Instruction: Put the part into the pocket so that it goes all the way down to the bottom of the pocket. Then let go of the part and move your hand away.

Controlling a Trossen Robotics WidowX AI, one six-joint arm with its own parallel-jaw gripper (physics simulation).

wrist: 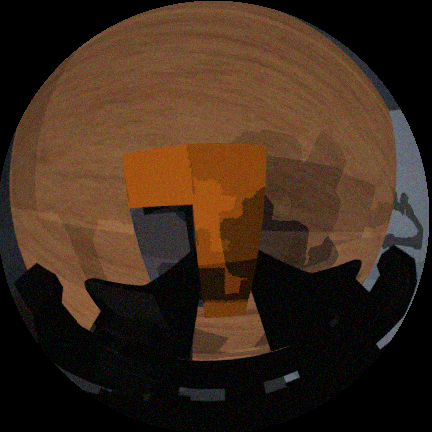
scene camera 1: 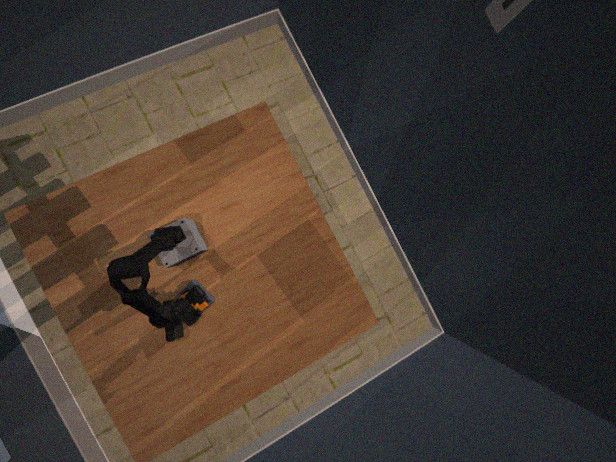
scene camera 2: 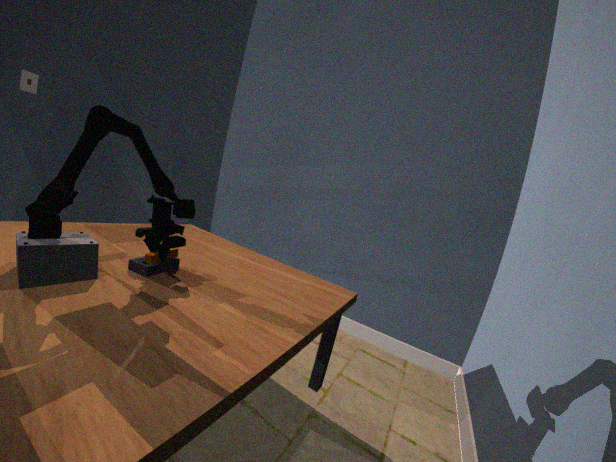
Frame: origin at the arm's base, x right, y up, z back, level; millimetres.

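Seen in the pictures: gripper, between the fingertips: (wrist: pixel 221 249) (scene camera 1: pixel 191 300) (scene camera 2: pixel 159 261); arm's base, origin of its link: (scene camera 1: pixel 175 235) (scene camera 2: pixel 43 236).
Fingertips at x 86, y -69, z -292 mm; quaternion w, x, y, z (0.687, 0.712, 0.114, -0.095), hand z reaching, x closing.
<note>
Offsets run from my fingertips to a thing's top centre. Level surfaces: height alone.
The orange L-shaped part {dx -19, dy +39, dz -7 mm} (scene camera 1: pixel 201 304) (scene camera 2: pixel 152 258) (wrist: pixel 220 167) is between the fingers of my gripper (scene camera 1: pixel 194 296) (scene camera 2: pixel 162 254) (wrist: pixel 221 249), which is shut on its long leg. The dark grey pocket block {dx -21, dy +1, dz +4 mm} (scene camera 1: pixel 209 295) (scene camera 2: pixel 142 268) (wrist: pixel 162 240) stands on the table directly under the part. In scene camera 2 the orange part shows above the block's top. In the wrist view a dark strip of the pocket shows along the edge of the part's short arm. The part hides most of the pocket, so its depth inside cannot be told.
The wooden table {dy -35 mm} (scene camera 1: pixel 250 200) (scene camera 2: pixel 225 280) (wrist: pixel 210 75) carries the block. The grey arm base (scene camera 1: pixel 197 237) (scene camera 2: pixel 60 262) stands near the block, with the black arm arching over from it. Shadows of the arm fall on the table.
</note>
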